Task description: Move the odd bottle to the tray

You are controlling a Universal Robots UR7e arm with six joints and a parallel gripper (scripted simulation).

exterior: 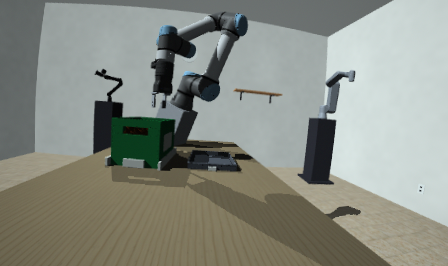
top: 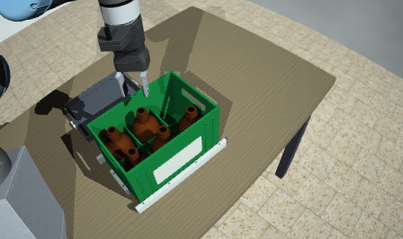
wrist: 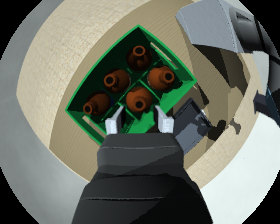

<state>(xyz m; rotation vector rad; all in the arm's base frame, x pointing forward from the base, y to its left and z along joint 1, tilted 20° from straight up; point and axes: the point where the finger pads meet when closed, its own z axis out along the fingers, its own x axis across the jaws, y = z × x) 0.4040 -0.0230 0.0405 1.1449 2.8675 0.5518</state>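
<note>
My gripper is now 160 mm above the crate, 40 mm to the left of it and 10 mm short of it. The rest, counted from my hand: dark grey tray: 240 mm to the left, 230 mm below, 30 mm behind.
</note>
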